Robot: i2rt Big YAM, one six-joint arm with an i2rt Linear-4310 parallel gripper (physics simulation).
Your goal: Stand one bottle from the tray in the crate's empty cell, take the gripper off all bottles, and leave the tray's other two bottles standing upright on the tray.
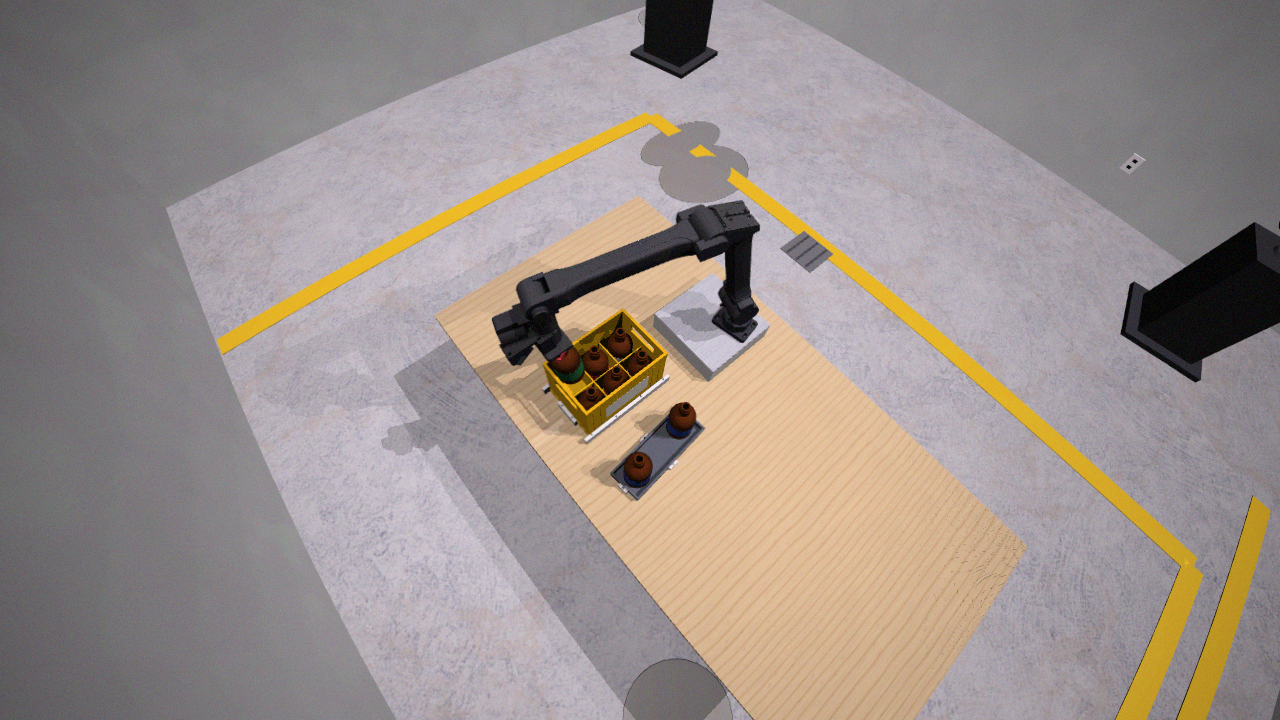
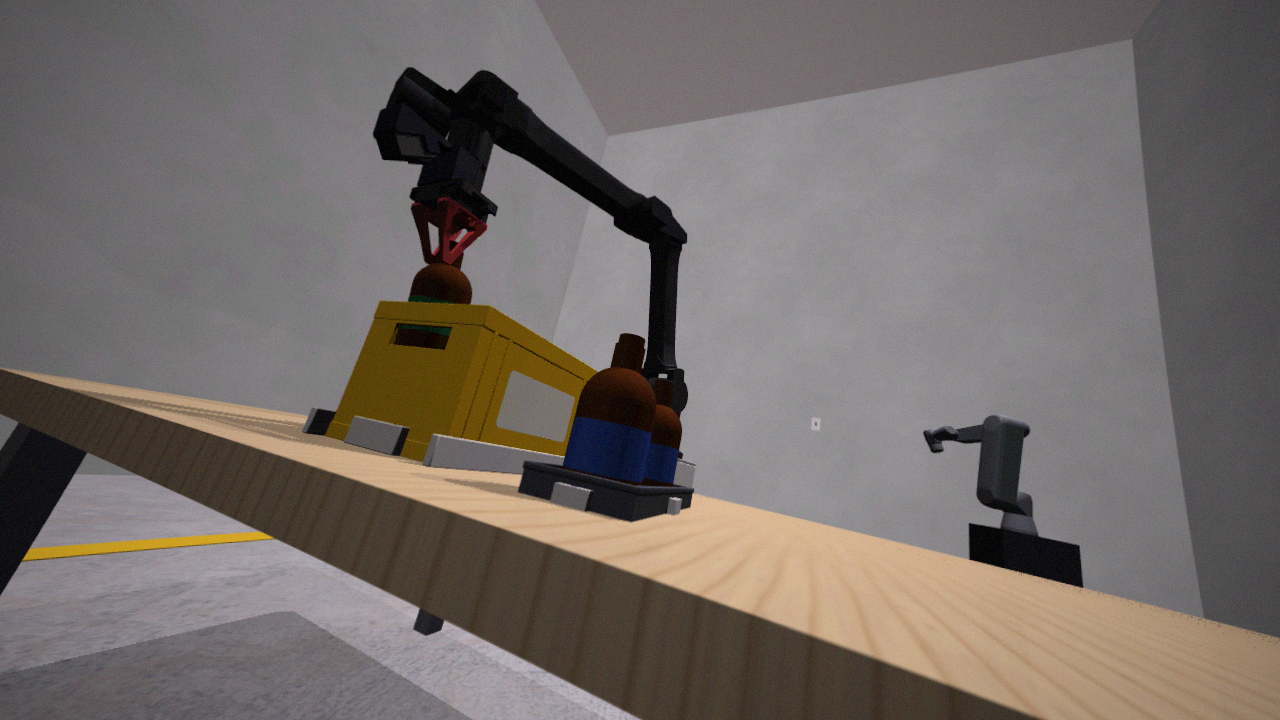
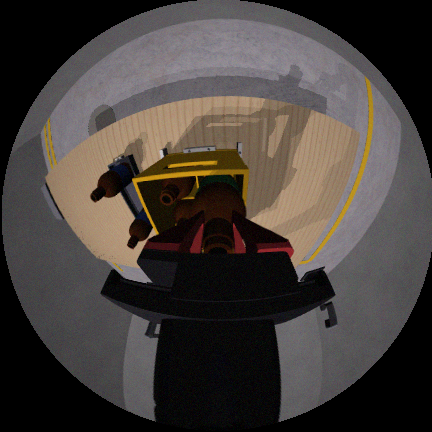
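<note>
The yellow crate holds several brown bottles. My gripper is shut on the neck of the green-banded bottle. This bottle is partly inside the crate's corner cell, at the end near the table edge and on the side away from the tray. Its shoulder is above the rim; its base is hidden. Two blue-banded bottles stand upright on the grey tray: one near the table edge, the other farther in.
The arm's base stands on a pale block beyond the crate. White strips lie along the crate's foot. The wooden table's long edge runs close to the crate and the tray.
</note>
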